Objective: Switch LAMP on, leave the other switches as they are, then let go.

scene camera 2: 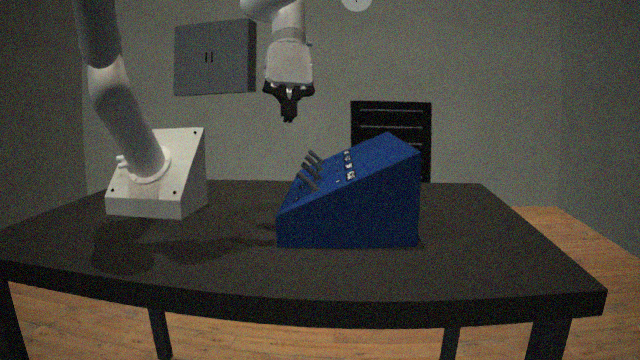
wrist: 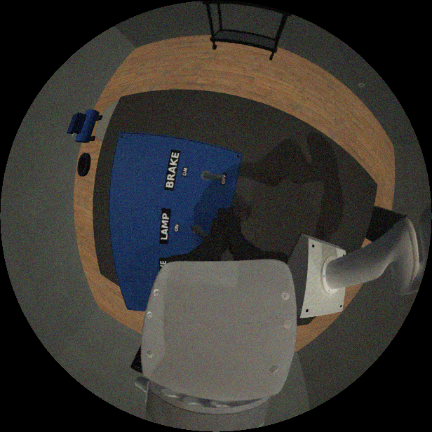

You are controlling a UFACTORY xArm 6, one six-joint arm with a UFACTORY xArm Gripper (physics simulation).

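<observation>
A blue sloped switch box stands on the table. In the wrist view, the LAMP label is at the middle left, with a grey lever to its right, partly hidden by the dark fingers. The BRAKE label is above it in that view; the BRAKE lever leans toward OFF. In the scene view, several grey levers lean up and left, toward the box's low edge. My gripper is shut and empty, hanging above the levers, apart from them.
The white robot base mount stands on the dark table, on the low-edge side of the box. A grey cabinet hangs on the wall. A black drawer unit stands behind the table.
</observation>
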